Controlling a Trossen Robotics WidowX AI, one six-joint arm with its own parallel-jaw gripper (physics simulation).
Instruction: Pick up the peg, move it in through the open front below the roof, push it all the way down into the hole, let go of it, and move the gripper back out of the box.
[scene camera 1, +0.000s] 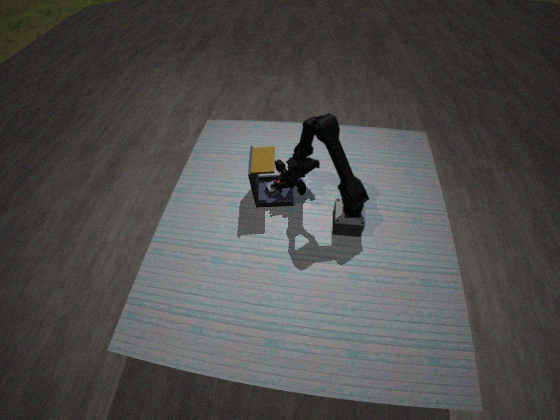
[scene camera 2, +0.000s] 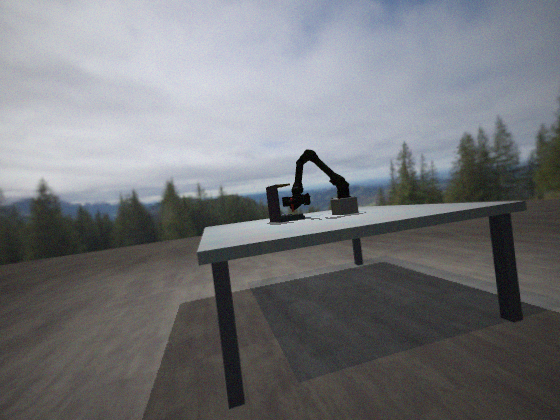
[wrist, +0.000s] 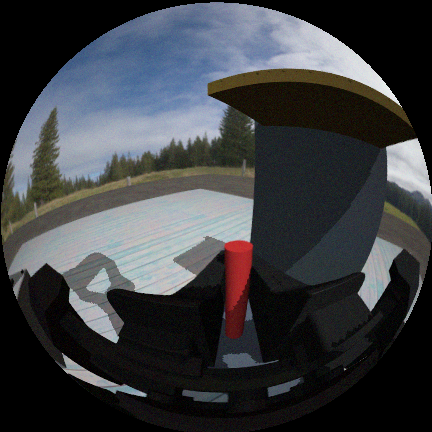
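Where they show: gripper, fingertip midpoint: (scene camera 1: 274, 187) (scene camera 2: 289, 202) (wrist: 234, 255); arm's base, origin of the base link: (scene camera 1: 352, 210) (scene camera 2: 344, 197).
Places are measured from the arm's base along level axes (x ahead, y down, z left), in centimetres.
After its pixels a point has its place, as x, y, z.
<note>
The red peg (scene camera 1: 278, 182) {29.6, -3.1, -12.1} (wrist: 238, 290) {29.0, -1.1, -13.1} stands about upright between the fingers of my gripper (scene camera 1: 280, 184) {31.6, -1.1, -11.1} (scene camera 2: 294, 205) {31.6, -1.1, -11.1} (wrist: 234, 255) {31.6, -1.1, -11.1}, which is shut on it. The box has a yellow roof (scene camera 1: 262, 160) {35.5, -12.6, -15.7} (scene camera 2: 282, 185) {35.6, -11.8, -9.7} (wrist: 300, 102) {33.5, -11.6, -14.6}, a dark grey back wall (scene camera 2: 273, 204) {40.8, -1.2, -15.0} (wrist: 310, 195) {39.8, -4.6, -14.8} and a low dark base (scene camera 1: 274, 204) {32.0, 8.1, -8.7} (scene camera 2: 295, 218) {30.2, 8.8, -8.7} (wrist: 239, 346) {29.6, 9.0, -14.1}. My gripper is over the base on the open side, in front of the roof's edge and lower than the roof. The hole does not show; whether the peg's lower end touches the base cannot be told.
The arm's base block (scene camera 1: 348, 226) {1.9, 2.0, 6.2} (scene camera 2: 344, 205) {4.5, 4.5, 5.9} stands on the pale striped table (scene camera 1: 300, 320) {20.8, 9.9, 40.0} (scene camera 2: 380, 220) {24.2, 9.9, 55.7}, to the right of the box in both scene views. The roof overhangs at the upper right in the wrist view. Shadows of the arm and box fall on the table.
</note>
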